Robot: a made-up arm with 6 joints. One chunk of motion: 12 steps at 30 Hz.
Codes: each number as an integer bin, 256 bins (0 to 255) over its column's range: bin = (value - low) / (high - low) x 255, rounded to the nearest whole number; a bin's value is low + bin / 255 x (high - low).
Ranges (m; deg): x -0.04..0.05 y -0.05..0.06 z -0.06..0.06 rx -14..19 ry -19..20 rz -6..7
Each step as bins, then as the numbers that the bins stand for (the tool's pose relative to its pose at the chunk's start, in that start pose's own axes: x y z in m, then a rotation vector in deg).
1 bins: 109 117 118 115 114 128
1 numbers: -0.0015 0.0005 -0.0045 0.88 -1.56 0.53
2 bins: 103 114 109 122 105 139
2 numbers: -0.0036 -0.0008 -0.0087 1.79 -2.94 1.09
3 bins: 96 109 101 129 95 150
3 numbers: -0.0061 -0.0030 -0.0125 2.69 -4.47 1.65
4 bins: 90 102 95 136 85 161
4 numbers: -0.0082 -0.0060 -0.0153 3.60 -6.00 2.21
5 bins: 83 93 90 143 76 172
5 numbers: -0.0107 -0.0099 -0.0176 4.51 -7.38 2.77
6 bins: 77 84 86 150 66 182
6 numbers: -0.0128 -0.0138 -0.0195 5.41 -8.91 3.28
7 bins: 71 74 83 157 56 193
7 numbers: -0.0149 -0.0181 -0.0209 6.32 -10.44 3.84
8 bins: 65 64 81 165 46 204
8 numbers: -0.0171 -0.0224 -0.0219 7.35 -11.96 4.40
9 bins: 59 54 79 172 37 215
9 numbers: -0.0192 -0.0267 -0.0228 8.26 -13.34 4.96
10 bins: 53 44 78 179 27 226
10 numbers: -0.0213 -0.0310 -0.0233 9.16 -14.87 5.52
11 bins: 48 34 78 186 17 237
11 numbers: -0.0231 -0.0353 -0.0233 10.07 -16.40 6.08
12 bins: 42 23 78 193 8 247
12 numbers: -0.0252 -0.0401 -0.0233 10.98 -17.78 6.59
